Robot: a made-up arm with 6 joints. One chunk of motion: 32 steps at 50 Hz.
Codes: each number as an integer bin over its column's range. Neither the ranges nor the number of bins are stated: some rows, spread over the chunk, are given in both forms.
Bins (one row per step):
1: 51 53 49 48 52 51
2: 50 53 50 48 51 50
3: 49 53 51 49 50 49
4: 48 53 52 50 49 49
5: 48 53 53 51 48 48
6: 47 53 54 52 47 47
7: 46 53 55 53 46 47
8: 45 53 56 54 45 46
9: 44 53 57 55 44 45
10: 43 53 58 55 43 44
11: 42 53 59 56 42 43
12: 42 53 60 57 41 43
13: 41 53 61 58 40 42
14: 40 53 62 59 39 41
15: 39 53 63 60 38 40
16: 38 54 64 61 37 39
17: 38 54 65 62 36 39
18: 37 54 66 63 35 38
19: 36 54 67 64 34 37
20: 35 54 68 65 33 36
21: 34 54 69 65 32 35
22: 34 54 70 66 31 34
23: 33 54 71 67 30 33
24: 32 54 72 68 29 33
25: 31 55 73 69 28 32
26: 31 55 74 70 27 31
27: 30 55 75 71 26 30
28: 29 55 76 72 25 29
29: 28 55 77 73 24 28
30: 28 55 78 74 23 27
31: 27 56 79 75 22 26
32: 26 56 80 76 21 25
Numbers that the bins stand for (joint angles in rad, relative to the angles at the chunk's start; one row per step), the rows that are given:
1: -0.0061 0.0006 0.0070 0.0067 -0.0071 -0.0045
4: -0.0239 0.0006 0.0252 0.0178 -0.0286 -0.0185
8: -0.0418 0.0006 0.0494 0.0400 -0.0573 -0.0394
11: -0.0597 0.0006 0.0676 0.0511 -0.0788 -0.0603
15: -0.0776 0.0006 0.0918 0.0733 -0.1075 -0.0812
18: -0.0895 0.0036 0.1100 0.0900 -0.1290 -0.0952
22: -0.1074 0.0036 0.1342 0.1067 -0.1577 -0.1230
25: -0.1253 0.0067 0.1524 0.1233 -0.1792 -0.1370
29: -0.1431 0.0067 0.1767 0.1456 -0.2079 -0.1648
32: -0.1551 0.0097 0.1948 0.1622 -0.2294 -0.1858
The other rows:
2: -0.0120 0.0006 0.0130 0.0067 -0.0142 -0.0115
3: -0.0180 0.0006 0.0191 0.0122 -0.0214 -0.0185
5: -0.0239 0.0006 0.0312 0.0233 -0.0358 -0.0255
6: -0.0299 0.0006 0.0373 0.0289 -0.0429 -0.0324
7: -0.0359 0.0006 0.0433 0.0344 -0.0501 -0.0324
9: -0.0478 0.0006 0.0555 0.0456 -0.0644 -0.0464
10: -0.0537 0.0006 0.0615 0.0456 -0.0716 -0.0533
12: -0.0597 0.0006 0.0736 0.0567 -0.0860 -0.0603
13: -0.0657 0.0006 0.0797 0.0622 -0.0931 -0.0673
14: -0.0716 0.0006 0.0858 0.0678 -0.1003 -0.0742
16: -0.0835 0.0036 0.0979 0.0789 -0.1146 -0.0882
17: -0.0835 0.0036 0.1039 0.0844 -0.1218 -0.0882
19: -0.0955 0.0036 0.1161 0.0956 -0.1362 -0.1021
20: -0.1014 0.0036 0.1221 0.1011 -0.1433 -0.1091
21: -0.1074 0.0036 0.1282 0.1011 -0.1505 -0.1161
23: -0.1133 0.0036 0.1403 0.1122 -0.1648 -0.1300
24: -0.1193 0.0036 0.1464 0.1178 -0.1720 -0.1300
26: -0.1253 0.0067 0.1585 0.1289 -0.1864 -0.1439
27: -0.1312 0.0067 0.1645 0.1344 -0.1935 -0.1509
28: -0.1372 0.0067 0.1706 0.1400 -0.2007 -0.1579
30: -0.1431 0.0067 0.1827 0.1511 -0.2151 -0.1718
31: -0.1491 0.0097 0.1888 0.1567 -0.2222 -0.1788

